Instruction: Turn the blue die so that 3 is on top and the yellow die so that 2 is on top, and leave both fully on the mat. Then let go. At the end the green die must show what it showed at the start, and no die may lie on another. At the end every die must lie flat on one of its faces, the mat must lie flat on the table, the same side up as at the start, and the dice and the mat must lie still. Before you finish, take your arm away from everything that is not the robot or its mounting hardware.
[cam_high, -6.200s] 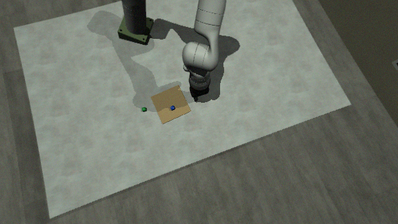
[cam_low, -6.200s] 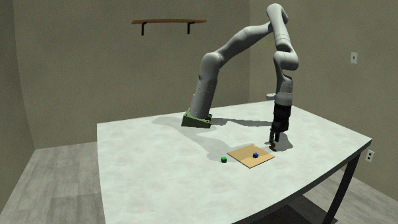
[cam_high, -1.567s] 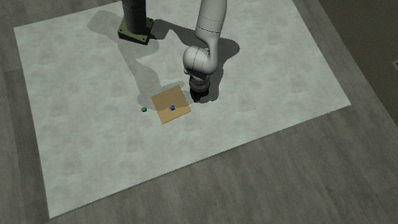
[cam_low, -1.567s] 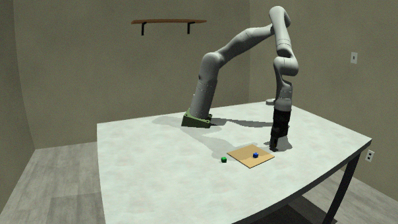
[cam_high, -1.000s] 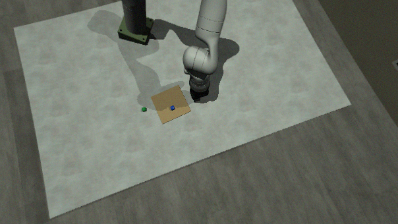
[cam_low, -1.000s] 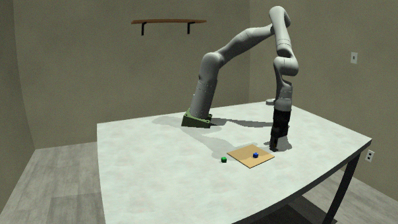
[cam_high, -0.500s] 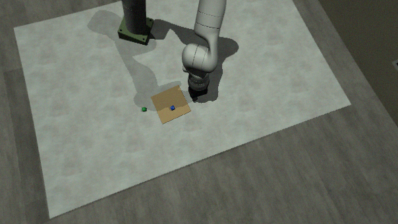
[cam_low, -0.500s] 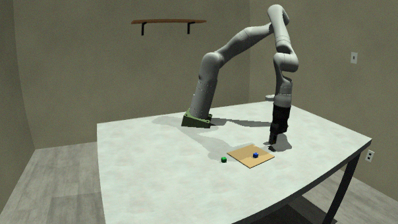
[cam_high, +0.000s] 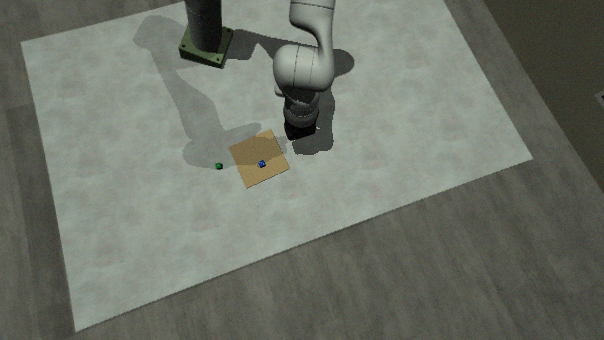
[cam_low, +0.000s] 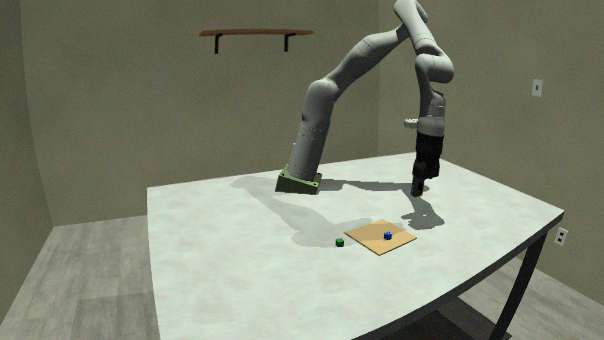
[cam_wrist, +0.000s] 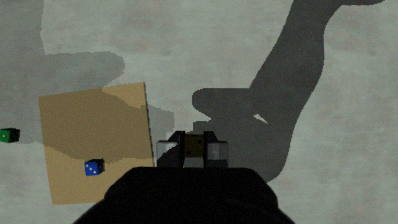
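The tan mat lies 1 cm behind my hand, 12 cm to the right of it and 10 cm below it. From my hand the other things lie so: yellow die (1 cm below); then blue die (1 cm ahead, 13 cm to the right, 9 cm below); then green die (4 cm behind, 24 cm to the right, 10 cm below).
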